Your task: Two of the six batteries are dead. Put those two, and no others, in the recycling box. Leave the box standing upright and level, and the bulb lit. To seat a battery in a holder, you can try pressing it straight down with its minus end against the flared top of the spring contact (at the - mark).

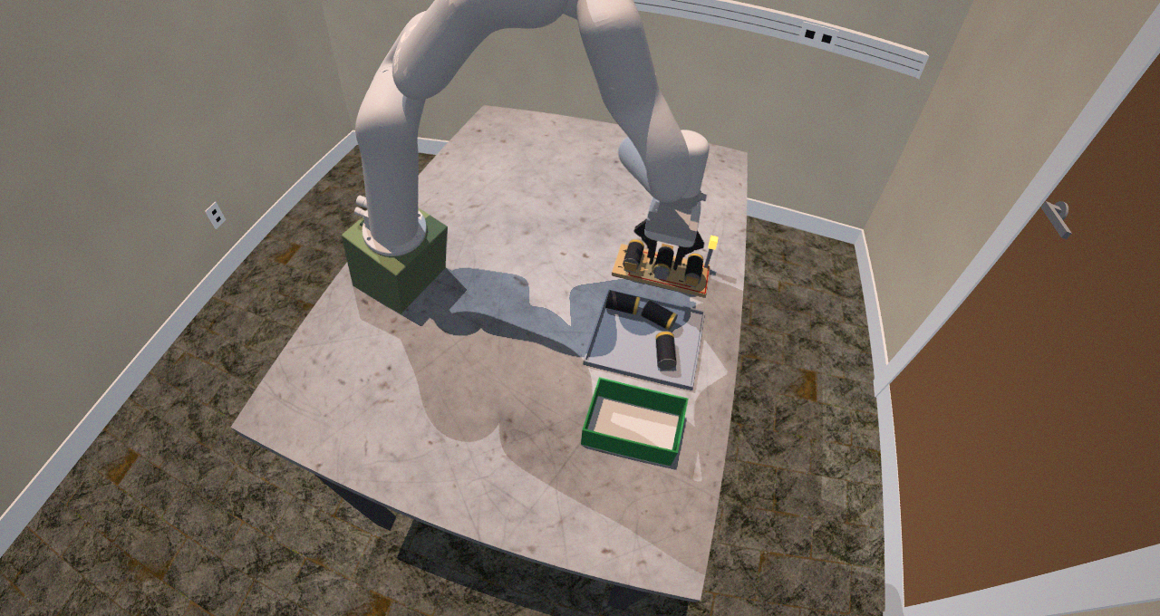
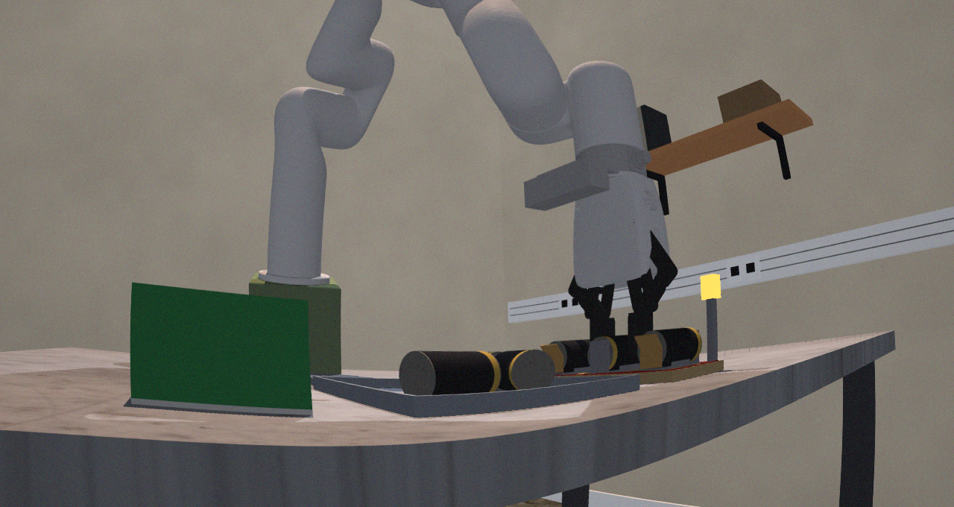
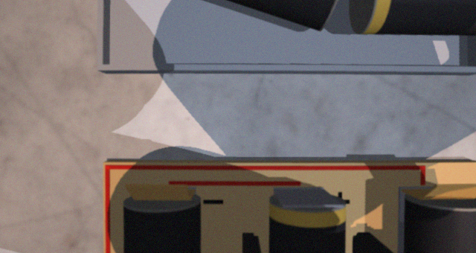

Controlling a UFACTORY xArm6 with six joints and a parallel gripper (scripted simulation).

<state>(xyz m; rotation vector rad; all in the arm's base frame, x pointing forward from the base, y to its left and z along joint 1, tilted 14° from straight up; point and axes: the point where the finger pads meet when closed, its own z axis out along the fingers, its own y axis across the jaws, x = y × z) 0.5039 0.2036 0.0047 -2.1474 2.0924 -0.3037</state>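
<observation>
Right now the grey tray is 1 cm ahead of my hand, 18 cm to the right of it and 4 cm below it. The rest, counted from my hand: green recycling box: 3 cm ahead, 38 cm to the right, 3 cm below.
</observation>
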